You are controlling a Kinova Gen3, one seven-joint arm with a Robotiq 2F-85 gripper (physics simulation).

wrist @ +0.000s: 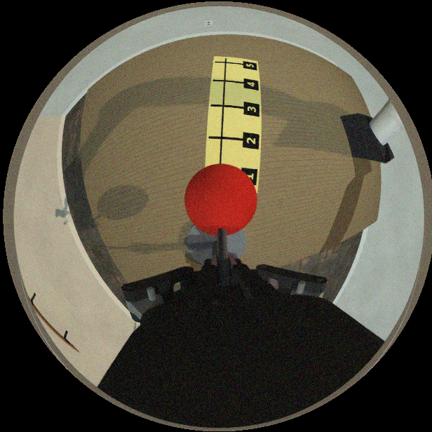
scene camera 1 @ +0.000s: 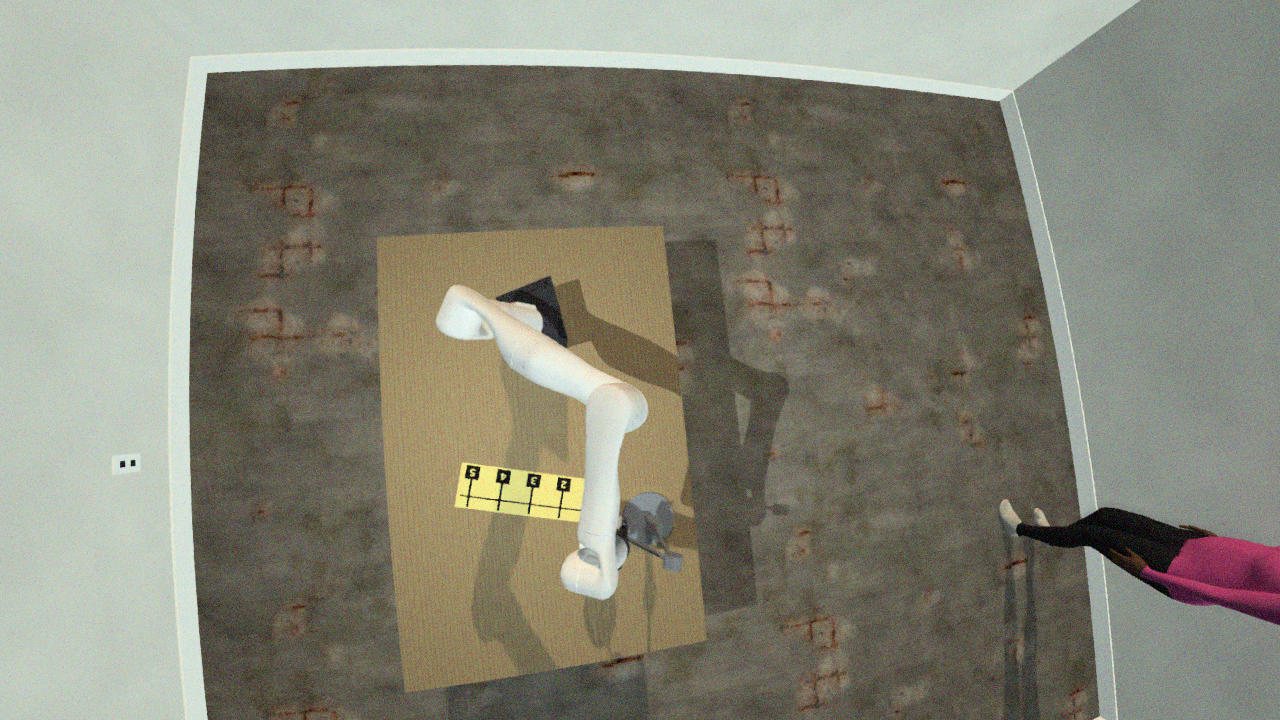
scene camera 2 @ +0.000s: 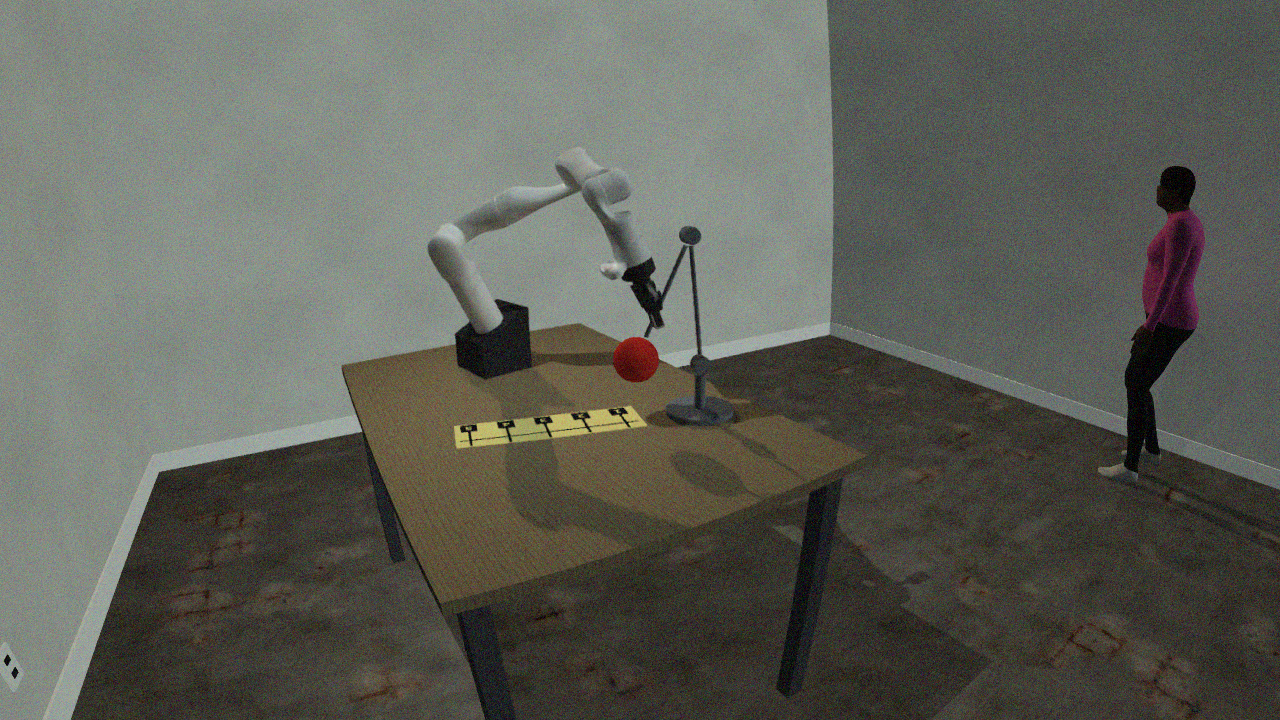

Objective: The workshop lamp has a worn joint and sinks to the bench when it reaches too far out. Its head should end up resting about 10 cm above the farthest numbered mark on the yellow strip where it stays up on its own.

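Where they show: gripper, fingertip midpoint: (scene camera 1: 625, 533) (scene camera 2: 658, 327); arm's base at its link origin: (scene camera 1: 528, 323) (scene camera 2: 489, 324).
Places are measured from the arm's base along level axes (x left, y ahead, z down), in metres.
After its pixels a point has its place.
Note:
The lamp's red ball head (scene camera 2: 635, 359) {z -0.029, x 0.084, y 0.617 m} (wrist: 221, 199) hangs in the air near the mark 1 end of the yellow strip (scene camera 1: 487, 488) {z 0.133, x -0.196, y 0.444 m} (scene camera 2: 528, 428) {z 0.133, x -0.111, y 0.469 m} (wrist: 232, 122); the robot arm hides it in scene camera 1. The strip's farthest mark, 5 (scene camera 1: 471, 472) {z 0.133, x -0.235, y 0.389 m} (scene camera 2: 469, 428) {z 0.133, x -0.230, y 0.392 m} (wrist: 250, 65), is at the end away from the lamp. The grey round lamp base (scene camera 1: 651, 508) {z 0.120, x 0.275, y 0.595 m} (scene camera 2: 699, 411) {z 0.120, x 0.243, y 0.644 m} stands beside mark 1. The lamp's elbow (scene camera 1: 673, 561) (scene camera 2: 689, 234) is high above it. My gripper (scene camera 2: 657, 320) {z -0.083, x 0.164, y 0.594 m} (wrist: 221, 262) is shut on the thin upper lamp rod, a little above the head.
The wooden table (scene camera 1: 438, 626) {z 0.134, x -0.397, y 0.812 m} (scene camera 2: 501, 564) {z 0.134, x -0.396, y 0.932 m} carries the strip, the lamp and the robot's black base (scene camera 2: 492, 351) {z 0.059, x -0.028, y 0.080 m} (wrist: 365, 140). The lamp's upright lower rod (scene camera 2: 695, 304) {z -0.128, x 0.245, y 0.623 m} stands close to my gripper. A person in a pink top (scene camera 1: 1217, 568) (scene camera 2: 1174, 268) stands away from the table.

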